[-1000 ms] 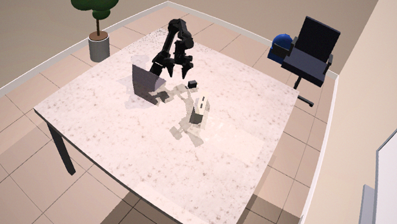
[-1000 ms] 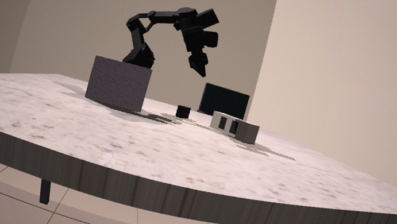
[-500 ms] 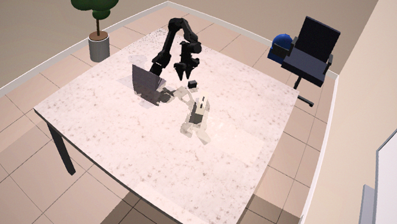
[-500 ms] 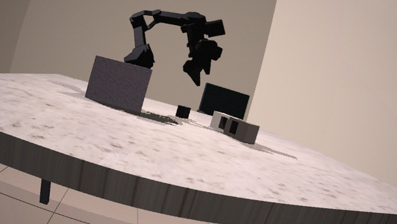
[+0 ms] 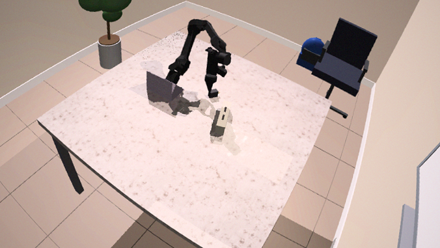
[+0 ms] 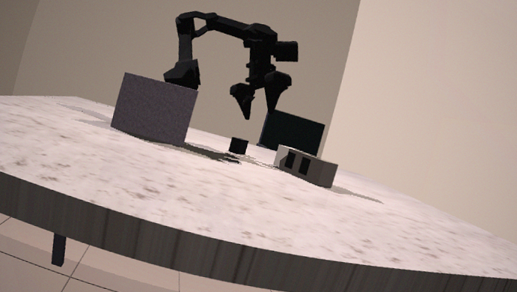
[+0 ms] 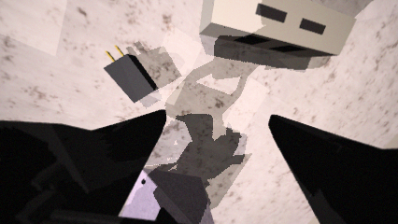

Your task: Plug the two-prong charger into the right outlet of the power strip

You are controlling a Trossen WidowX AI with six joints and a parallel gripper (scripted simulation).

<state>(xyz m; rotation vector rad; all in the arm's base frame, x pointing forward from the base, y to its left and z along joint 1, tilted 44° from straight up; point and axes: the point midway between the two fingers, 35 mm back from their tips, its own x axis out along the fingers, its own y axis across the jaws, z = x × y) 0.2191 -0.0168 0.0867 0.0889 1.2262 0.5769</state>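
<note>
Now: gripper tip 10 cm to the right of the black charger and 9 cm above it.
</note>
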